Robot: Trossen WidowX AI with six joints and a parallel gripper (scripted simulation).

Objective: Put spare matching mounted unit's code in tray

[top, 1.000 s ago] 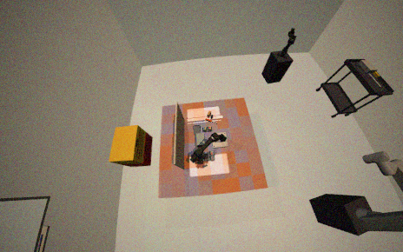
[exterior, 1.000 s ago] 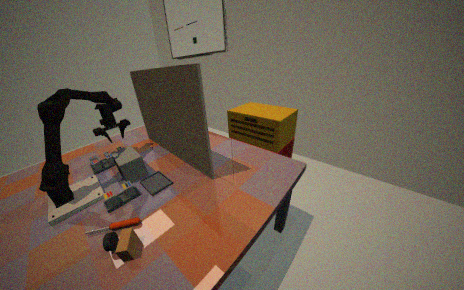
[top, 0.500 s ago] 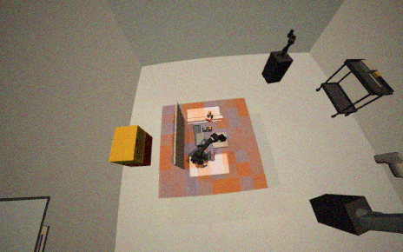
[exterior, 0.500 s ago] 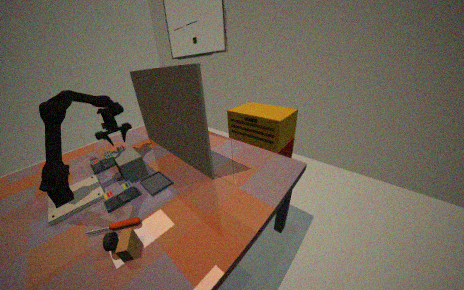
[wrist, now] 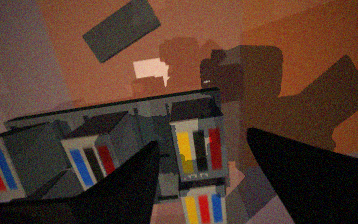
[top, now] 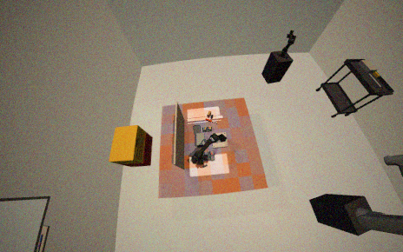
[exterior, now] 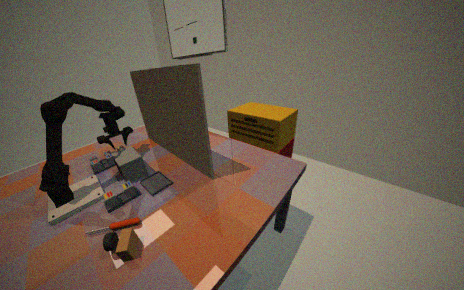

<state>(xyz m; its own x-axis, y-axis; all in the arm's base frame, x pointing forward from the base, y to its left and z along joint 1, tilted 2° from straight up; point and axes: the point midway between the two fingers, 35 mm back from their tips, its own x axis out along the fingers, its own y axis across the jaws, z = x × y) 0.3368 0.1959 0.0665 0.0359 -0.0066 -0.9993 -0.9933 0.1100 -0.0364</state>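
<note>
The spare is 10 mm behind my gripper tip, 60 mm to the right of it and 10 mm below it. Also, from my gripper tip: flat dark tray 30 mm behind, 420 mm to the right, 40 mm below; then tall grey panel 170 mm ahead, 270 mm to the right, 180 mm above; then grey mounted unit 50 mm behind, 230 mm to the right.
</note>
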